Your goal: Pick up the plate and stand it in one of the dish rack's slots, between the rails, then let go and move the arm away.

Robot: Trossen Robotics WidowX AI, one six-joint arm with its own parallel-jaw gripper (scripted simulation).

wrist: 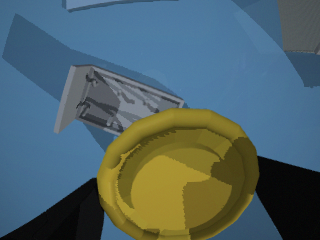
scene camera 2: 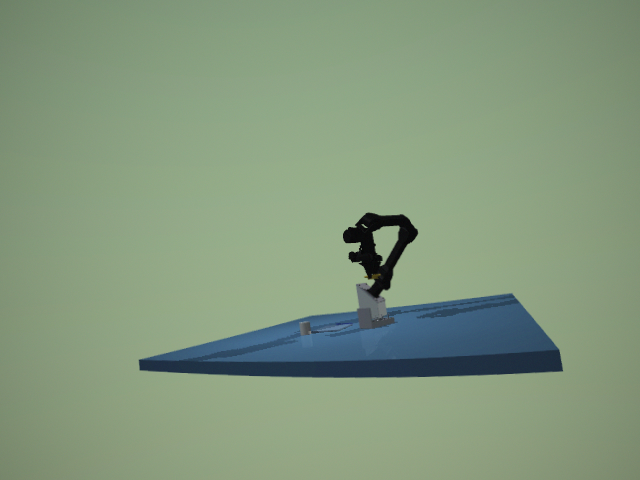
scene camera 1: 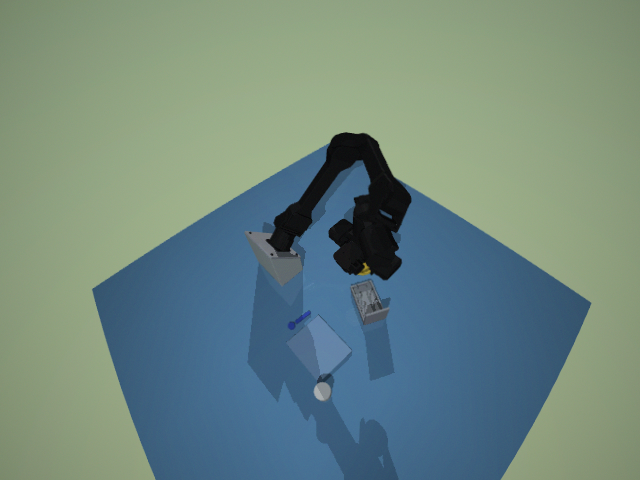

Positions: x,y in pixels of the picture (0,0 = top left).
my gripper: holds a yellow plate (wrist: pixel 182 166)
